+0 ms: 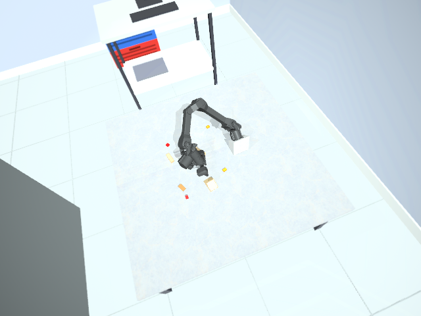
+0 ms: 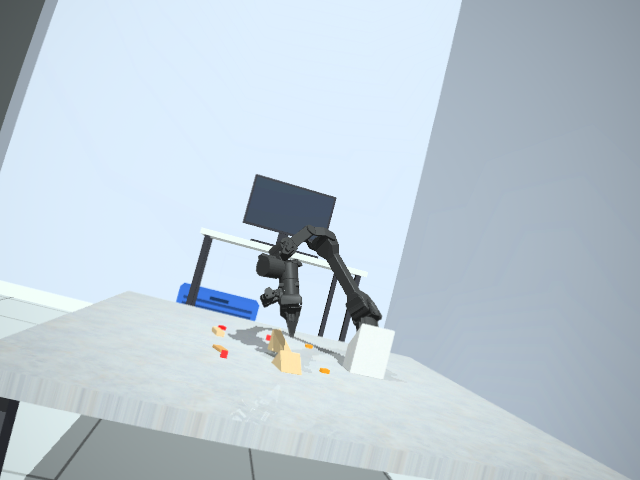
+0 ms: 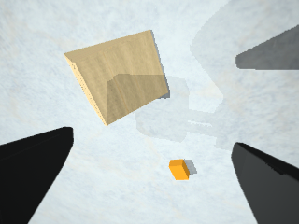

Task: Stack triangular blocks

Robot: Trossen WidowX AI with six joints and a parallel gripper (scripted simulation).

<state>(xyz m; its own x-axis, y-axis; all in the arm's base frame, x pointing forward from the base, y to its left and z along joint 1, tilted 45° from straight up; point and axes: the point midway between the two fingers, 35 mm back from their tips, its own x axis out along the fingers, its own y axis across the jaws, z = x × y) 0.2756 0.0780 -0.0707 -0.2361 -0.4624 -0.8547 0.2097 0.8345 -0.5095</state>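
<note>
Now: gripper tip 10 mm short of the tan wooden triangular block, 60 mm to the right of it and 60 mm above it.
</note>
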